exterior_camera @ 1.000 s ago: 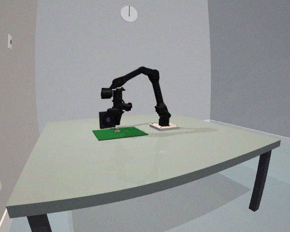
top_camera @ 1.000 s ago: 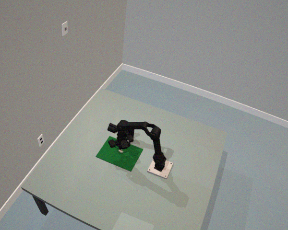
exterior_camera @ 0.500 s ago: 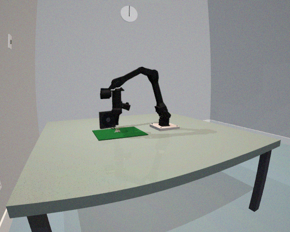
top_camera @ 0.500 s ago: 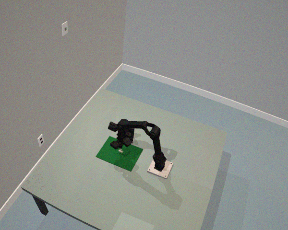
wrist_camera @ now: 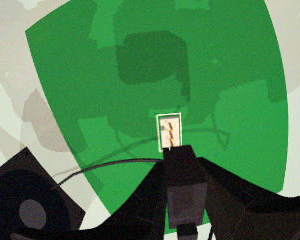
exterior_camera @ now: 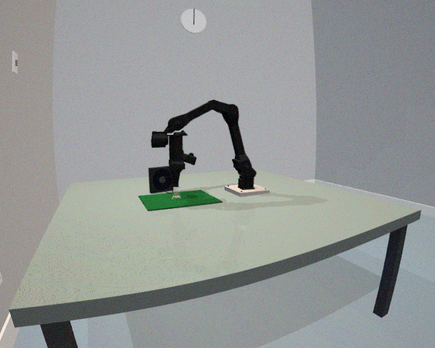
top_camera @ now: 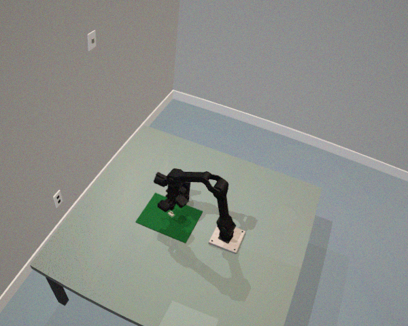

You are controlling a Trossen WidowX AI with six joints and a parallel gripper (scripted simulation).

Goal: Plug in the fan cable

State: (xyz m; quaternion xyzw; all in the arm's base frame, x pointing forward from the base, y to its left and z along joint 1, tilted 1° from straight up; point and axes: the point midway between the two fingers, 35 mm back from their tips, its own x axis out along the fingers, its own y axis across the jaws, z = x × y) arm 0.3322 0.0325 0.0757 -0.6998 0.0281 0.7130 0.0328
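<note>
Right now the cream four-pin header is 70 mm below my gripper tip. Round my gripper tip: black fan (50 mm ahead, 150 mm to the right, 10 mm below); then black plug (10 mm ahead, 10 mm above); then green board (20 mm to the left, 80 mm below).
</note>
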